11 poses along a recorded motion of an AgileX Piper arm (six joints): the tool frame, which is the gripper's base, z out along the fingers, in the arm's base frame.
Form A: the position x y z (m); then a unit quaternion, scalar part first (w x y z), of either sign.
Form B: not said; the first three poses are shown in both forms.
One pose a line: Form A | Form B
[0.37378, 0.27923, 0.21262, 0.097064, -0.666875, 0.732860, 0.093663] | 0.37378, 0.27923, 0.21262; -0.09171, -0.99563, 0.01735; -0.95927, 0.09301, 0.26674; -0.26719, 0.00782, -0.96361
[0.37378, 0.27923, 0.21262, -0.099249, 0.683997, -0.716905, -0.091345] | 0.37378, 0.27923, 0.21262; -0.04459, -0.99885, 0.01734; -0.96259, 0.04761, 0.26674; -0.26726, -0.00480, -0.96361
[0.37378, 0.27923, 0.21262, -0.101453, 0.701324, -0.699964, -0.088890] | 0.37378, 0.27923, 0.21262; 0.00430, -0.99984, 0.01735; -0.96377, 0.00049, 0.26674; -0.26671, -0.01786, -0.96361
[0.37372, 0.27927, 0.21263, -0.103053, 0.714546, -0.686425, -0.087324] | 0.37372, 0.27927, 0.21263; 0.04239, -0.99896, 0.01668; -0.96297, -0.03640, 0.26715; -0.26627, -0.02739, -0.96351
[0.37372, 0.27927, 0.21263, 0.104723, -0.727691, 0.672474, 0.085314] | 0.37372, 0.27927, 0.21263; 0.08100, -0.99657, 0.01668; -0.96084, -0.07362, 0.26715; -0.26501, -0.03767, -0.96351
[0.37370, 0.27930, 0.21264, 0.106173, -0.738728, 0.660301, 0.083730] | 0.37370, 0.27930, 0.21264; 0.11398, -0.99335, 0.01650; -0.95779, -0.10546, 0.26744; -0.26392, -0.04629, -0.96343
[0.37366, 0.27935, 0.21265, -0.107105, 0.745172, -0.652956, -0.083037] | 0.37366, 0.27935, 0.21265; 0.13351, -0.99092, 0.01612; -0.95534, -0.12435, 0.26806; -0.26362, -0.05118, -0.96327
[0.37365, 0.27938, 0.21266, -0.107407, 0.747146, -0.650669, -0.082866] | 0.37365, 0.27938, 0.21266; 0.13953, -0.99009, 0.01595; -0.95449, -0.13019, 0.26833; -0.26360, -0.05266, -0.96319
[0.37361, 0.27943, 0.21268, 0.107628, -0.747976, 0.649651, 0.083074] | 0.37361, 0.27943, 0.21268; 0.14210, -0.98973, 0.01557; -0.95396, -0.13274, 0.26894; -0.26412, -0.05307, -0.96303
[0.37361, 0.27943, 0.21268, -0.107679, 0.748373, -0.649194, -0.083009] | 0.37361, 0.27943, 0.21268; 0.14331, -0.98955, 0.01557; -0.95380, -0.13390, 0.26895; -0.26405, -0.05339, -0.96303
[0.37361, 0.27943, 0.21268, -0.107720, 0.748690, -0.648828, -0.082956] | 0.37361, 0.27943, 0.21268; 0.14428, -0.98941, 0.01557; -0.95367, -0.13484, 0.26895; -0.26400, -0.05365, -0.96303
